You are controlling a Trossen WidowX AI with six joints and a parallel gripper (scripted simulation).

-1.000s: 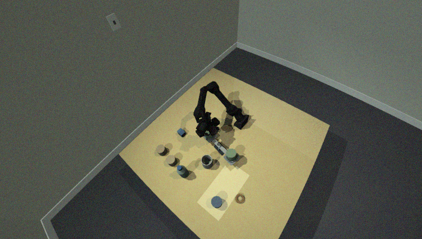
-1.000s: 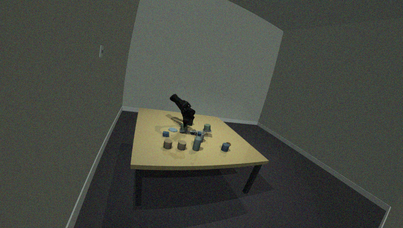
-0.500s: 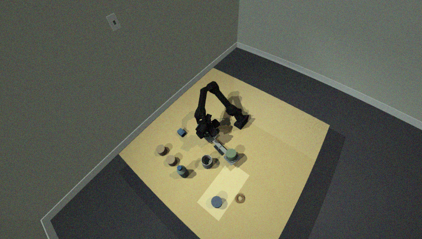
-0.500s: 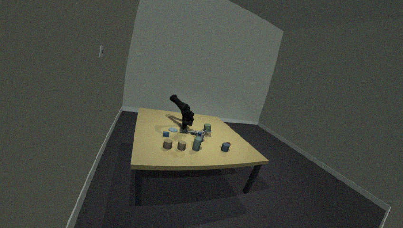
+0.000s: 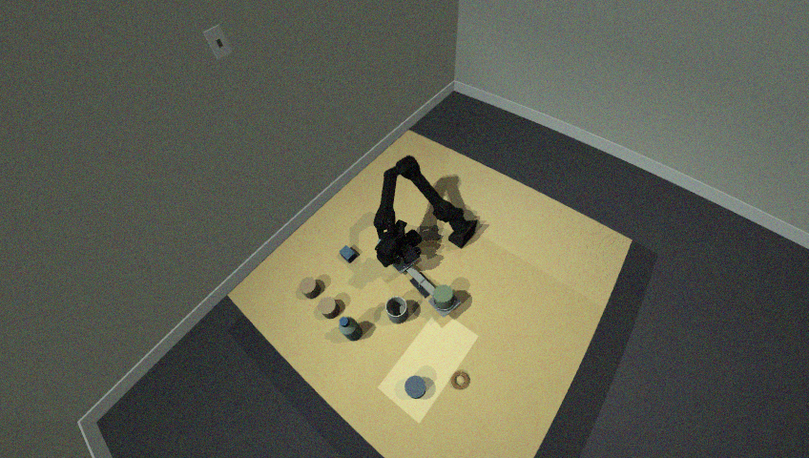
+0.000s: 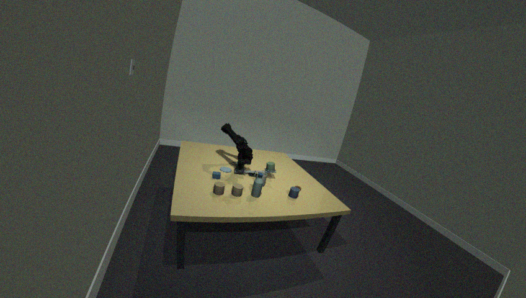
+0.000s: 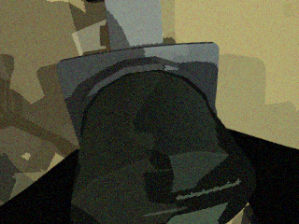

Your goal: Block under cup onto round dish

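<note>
The light blue round dish lies 5 cm behind my gripper tip, 10 cm to the right of it and 4 cm below it. The rest, counted from my gripper tip: green cup: 1 cm behind, 2 cm to the right, 1 cm above; balance: 5 cm ahead, 13 cm to the left, 2 cm below; balance beam: 5 cm ahead, 13 cm to the left, 1 cm below.
</note>
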